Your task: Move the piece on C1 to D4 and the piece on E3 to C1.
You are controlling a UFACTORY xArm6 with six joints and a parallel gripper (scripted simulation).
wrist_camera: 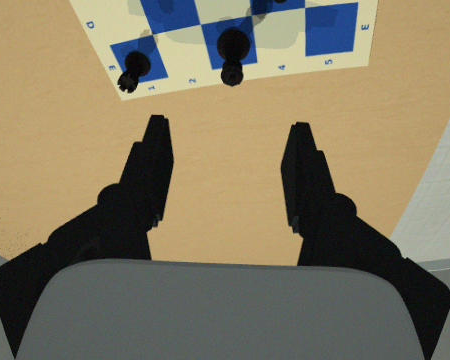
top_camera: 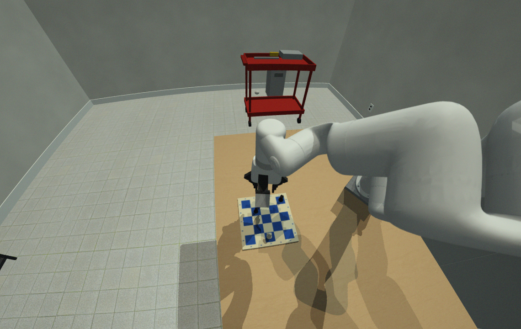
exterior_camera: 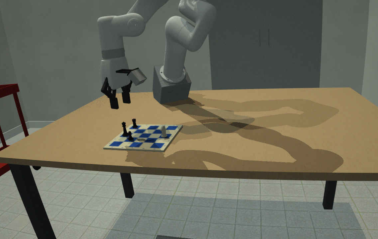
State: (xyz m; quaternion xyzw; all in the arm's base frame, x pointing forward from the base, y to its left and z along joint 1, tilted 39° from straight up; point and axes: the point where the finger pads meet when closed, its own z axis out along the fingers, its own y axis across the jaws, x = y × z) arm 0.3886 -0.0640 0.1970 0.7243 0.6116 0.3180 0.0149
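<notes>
Now: hand 10 cm above the black piece. Round my hand: white piece: 3 cm behind, 14 cm to the left, 11 cm below; then blue-and-cream chessboard: 2 cm behind, 7 cm to the left, 13 cm below.
</notes>
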